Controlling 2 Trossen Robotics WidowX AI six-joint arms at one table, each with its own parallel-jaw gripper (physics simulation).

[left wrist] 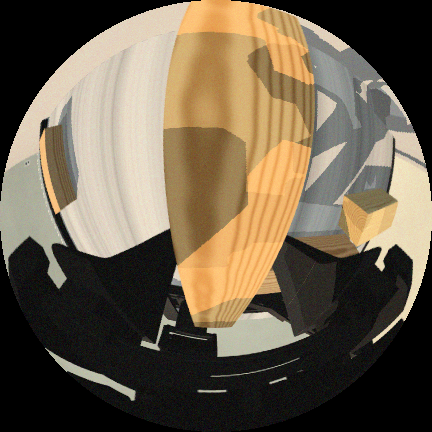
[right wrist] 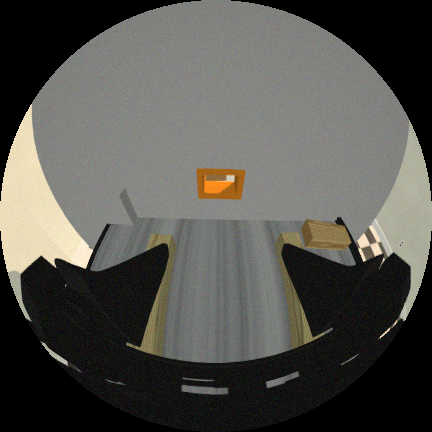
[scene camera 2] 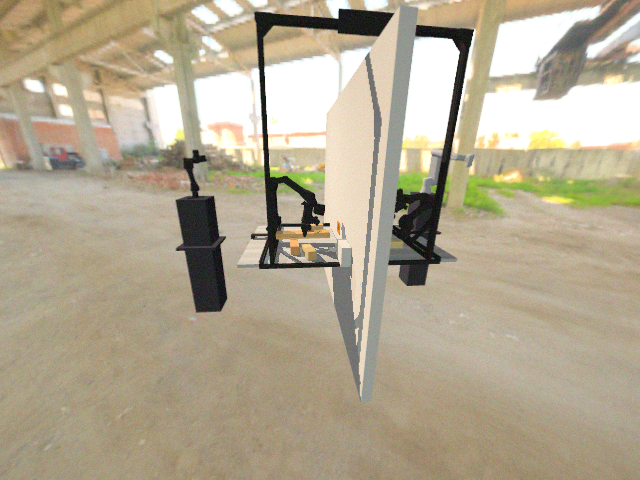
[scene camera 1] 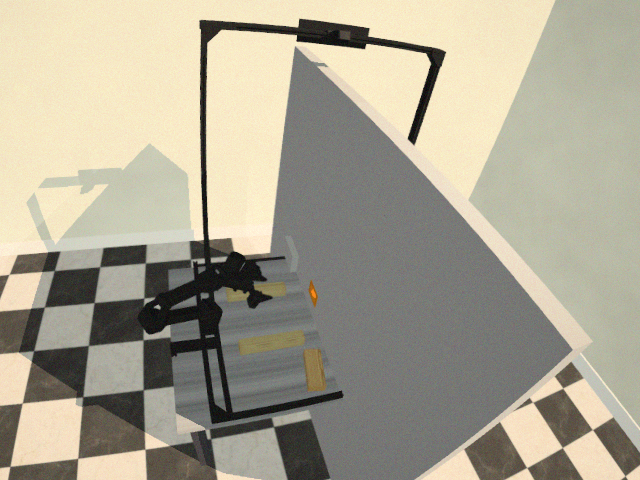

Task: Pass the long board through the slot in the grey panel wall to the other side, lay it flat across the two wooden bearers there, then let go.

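Places are measured from the left arm's base along level axes (x up, y back, z right), in centimetres.
Where they show: left gripper, fingertip midpoint: (left wrist: 224,232) (scene camera 2: 304,235); right gripper, fingertip midpoint: (right wrist: 227,250) (scene camera 1: 269,289); right arm's base, origin of the base link: (scene camera 2: 404,236) (scene camera 1: 208,328).
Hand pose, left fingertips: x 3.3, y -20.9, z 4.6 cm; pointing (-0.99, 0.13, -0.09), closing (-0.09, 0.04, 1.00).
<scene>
Each offset is from my left fingertips to the top centre of the thing. "spot": to the spot under its first point.
The long board {dx +3.1, dy +0.9, dz +0.0 cm} (scene camera 2: 320,234) (left wrist: 215,150) is held roughly level on the left gripper's side of the grey panel wall (scene camera 1: 392,248) (scene camera 2: 351,134) (right wrist: 215,100). My left gripper (scene camera 2: 305,232) (left wrist: 224,232) is shut on it; its far end points toward the wall and runs out of the left wrist view. The orange-rimmed slot {spot: dx +6.0, dy -27.2, dz +3.4 cm} (scene camera 1: 311,285) (scene camera 2: 338,227) (right wrist: 220,171) is low in the wall. Beyond, two wooden bearers lie parallel: one bearer {dx -0.8, dy -48.7, dz +11.1 cm} (scene camera 1: 279,289) (right wrist: 161,300) and the other bearer {dx -0.8, dy -47.7, dz -15.3 cm} (scene camera 1: 271,342) (right wrist: 296,305). My right gripper (scene camera 1: 267,287) (right wrist: 227,250) is open and empty above them, facing the slot.
A loose wood block {dx -1.4, dy -34.8, dz -29.9 cm} (scene camera 1: 314,369) (right wrist: 327,235) lies beside the wall on the bearers' side. Loose blocks {dx -0.2, dy +6.6, dz +11.6 cm} (scene camera 2: 294,246) {dx -0.2, dy -1.6, dz +22.1 cm} (scene camera 2: 309,252) (left wrist: 370,217) lie on the other side, near the board. A white block {spot: dx +1.9, dy -18.4, dz +36.9 cm} (scene camera 2: 343,253) stands against the wall. A black frame (scene camera 1: 203,144) (scene camera 2: 264,118) spans the table.
</scene>
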